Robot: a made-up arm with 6 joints.
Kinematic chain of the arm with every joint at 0, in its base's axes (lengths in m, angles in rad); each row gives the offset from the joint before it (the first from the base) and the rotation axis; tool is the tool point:
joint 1: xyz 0 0 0.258 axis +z
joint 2: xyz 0 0 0 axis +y
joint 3: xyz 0 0 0.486 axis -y
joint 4: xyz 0 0 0 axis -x
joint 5: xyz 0.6 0 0 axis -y
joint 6: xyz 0 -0.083 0 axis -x
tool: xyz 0 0 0
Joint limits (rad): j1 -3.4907..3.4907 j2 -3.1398..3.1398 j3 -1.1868..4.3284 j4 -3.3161..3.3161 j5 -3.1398..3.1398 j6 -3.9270..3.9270
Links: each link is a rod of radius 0.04 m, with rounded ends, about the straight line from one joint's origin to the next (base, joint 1, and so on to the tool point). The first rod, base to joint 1, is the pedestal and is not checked.
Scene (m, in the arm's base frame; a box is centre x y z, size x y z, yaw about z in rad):
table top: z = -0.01
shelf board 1: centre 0 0.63 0.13 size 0.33 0.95 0.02 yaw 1.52
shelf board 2: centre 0 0.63 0.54 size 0.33 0.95 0.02 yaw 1.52
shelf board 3: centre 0 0.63 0.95 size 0.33 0.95 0.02 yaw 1.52
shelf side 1: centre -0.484 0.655 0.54 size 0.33 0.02 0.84 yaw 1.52
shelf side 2: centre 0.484 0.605 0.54 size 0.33 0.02 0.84 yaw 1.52
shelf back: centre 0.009 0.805 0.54 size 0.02 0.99 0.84 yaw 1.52
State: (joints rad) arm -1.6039 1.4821 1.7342 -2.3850 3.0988 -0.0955
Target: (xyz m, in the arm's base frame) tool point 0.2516 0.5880 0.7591
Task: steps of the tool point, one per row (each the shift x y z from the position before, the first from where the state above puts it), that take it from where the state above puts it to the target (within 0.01 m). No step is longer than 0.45 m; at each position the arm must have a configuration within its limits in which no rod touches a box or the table.
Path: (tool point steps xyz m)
1: -0.0739 0.1498 0.3884
2: -0.0150 0.2983 0.2777
3: 0.0616 0.3643 0.1116
4: 0.1213 0.3332 -0.0668
5: 0.1342 0.2225 -0.2108
6: 0.0174 0.0984 -0.0312
7: -0.0002 0.1018 -0.0452
8: -0.0184 0.1004 -0.0601

